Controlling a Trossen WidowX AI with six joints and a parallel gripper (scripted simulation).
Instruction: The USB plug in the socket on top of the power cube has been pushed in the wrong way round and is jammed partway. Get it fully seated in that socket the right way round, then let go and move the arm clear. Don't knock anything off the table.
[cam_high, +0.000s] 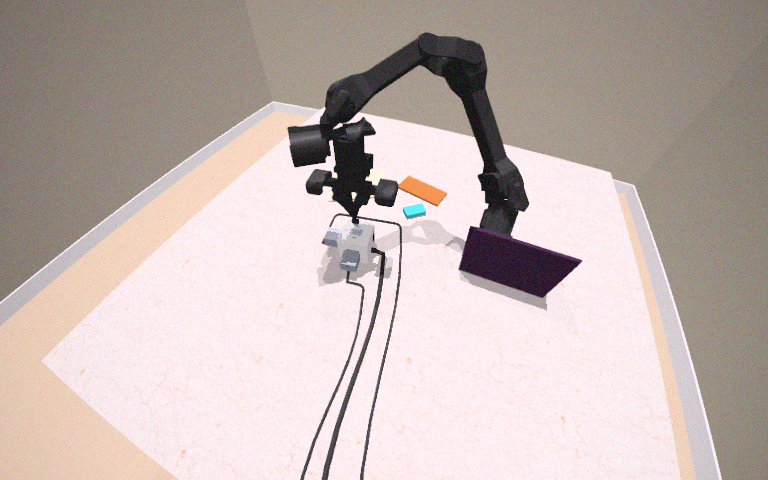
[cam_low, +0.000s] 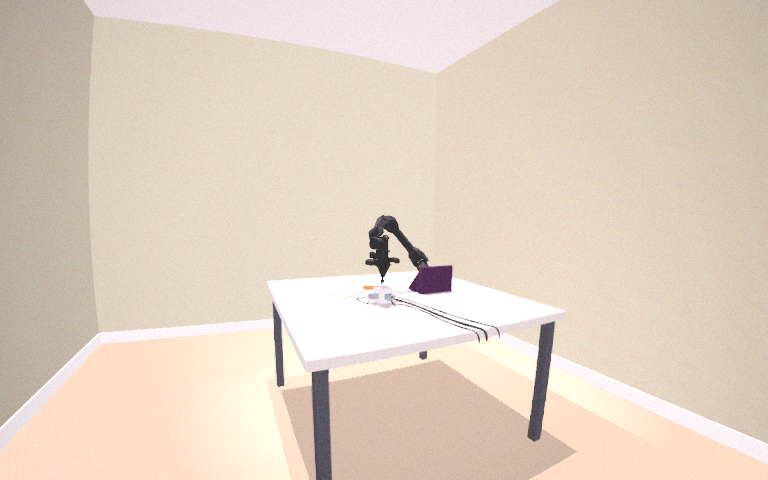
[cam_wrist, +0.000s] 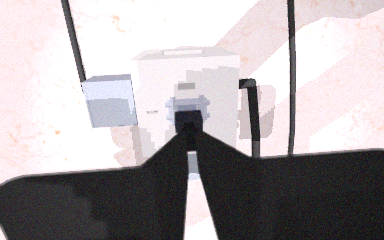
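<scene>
Right now my gripper tip is 20 mm above the black USB plug. From my gripper tip the other things lie so: grey socket (60 mm below); pale card (240 mm to the right, 130 mm below, 110 mm ahead); teal block (190 mm to the right, 120 mm below, 110 mm behind).
</scene>
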